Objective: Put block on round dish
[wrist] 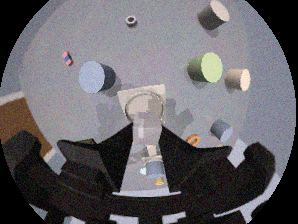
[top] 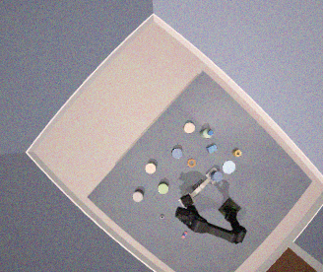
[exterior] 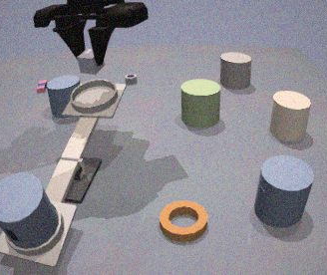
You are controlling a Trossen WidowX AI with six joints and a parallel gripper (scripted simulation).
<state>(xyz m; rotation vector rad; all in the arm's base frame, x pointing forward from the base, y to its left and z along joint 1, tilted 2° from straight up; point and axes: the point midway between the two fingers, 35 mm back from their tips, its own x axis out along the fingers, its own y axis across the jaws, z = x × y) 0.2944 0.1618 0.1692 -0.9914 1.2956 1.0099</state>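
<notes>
Right now the pale blue round dish is 380 mm to the right of my gripper tip, 130 mm below it and 60 mm behind it. From my gripper tip the other things lie so: balance beam 120 mm to the right, 100 mm below, 10 mm behind; then balance 120 mm to the right, 110 mm below; then pale grey block 10 mm above.
</notes>
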